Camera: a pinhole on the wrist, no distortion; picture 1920 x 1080 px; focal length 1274.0 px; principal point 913.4 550.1 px. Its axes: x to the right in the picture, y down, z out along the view. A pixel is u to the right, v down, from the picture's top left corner.
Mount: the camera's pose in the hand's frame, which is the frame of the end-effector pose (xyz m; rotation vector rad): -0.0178 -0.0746 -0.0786 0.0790 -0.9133 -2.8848
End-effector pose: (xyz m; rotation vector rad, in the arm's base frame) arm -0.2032 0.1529 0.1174 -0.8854 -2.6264 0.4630
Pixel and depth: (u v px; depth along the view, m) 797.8 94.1 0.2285
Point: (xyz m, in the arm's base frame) -0.1452 0.2198 0.0076
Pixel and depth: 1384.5 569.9 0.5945
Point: -0.0354 0.0667 -0.3981
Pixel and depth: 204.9 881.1 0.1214
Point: -0.2626 0.1543 0.0995
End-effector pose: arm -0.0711 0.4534 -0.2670 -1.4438 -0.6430 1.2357
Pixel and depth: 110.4 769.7 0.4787
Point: -0.3675 0.7631 -0.4664
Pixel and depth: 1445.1 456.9 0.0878
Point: -0.0749 0.4008 -0.2249
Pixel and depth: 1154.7 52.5 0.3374
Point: -0.2701 0.3303 -0.4138
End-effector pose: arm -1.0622 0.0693 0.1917 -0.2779 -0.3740 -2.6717
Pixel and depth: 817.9 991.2 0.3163
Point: -1.0111 0.1296 0.4229
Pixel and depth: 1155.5 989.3 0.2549
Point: -0.9705 0.1597 0.3400
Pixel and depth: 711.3 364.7 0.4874
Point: -0.9161 -0.0866 0.5174
